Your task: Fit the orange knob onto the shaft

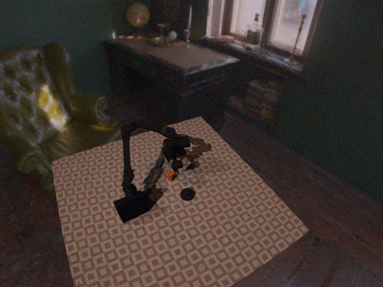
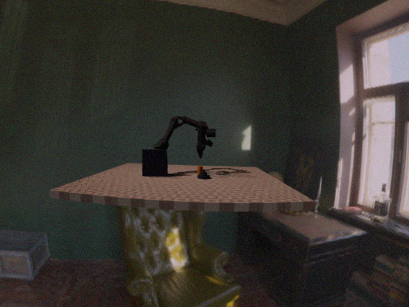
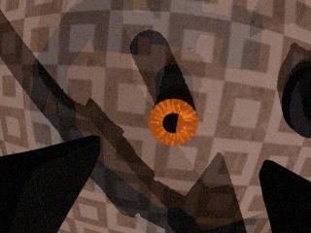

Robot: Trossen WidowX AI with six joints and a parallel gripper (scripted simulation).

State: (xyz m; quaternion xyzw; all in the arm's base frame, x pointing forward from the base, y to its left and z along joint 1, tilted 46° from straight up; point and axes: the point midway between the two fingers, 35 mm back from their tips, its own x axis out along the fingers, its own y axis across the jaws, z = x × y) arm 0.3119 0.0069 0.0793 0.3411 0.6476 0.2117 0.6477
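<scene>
Right now my gripper tip is 9 cm above the knob and 1 cm to the right of it. From my gripper tip the other things lie so: pedestal (16 cm to the right, 9 cm below).
</scene>
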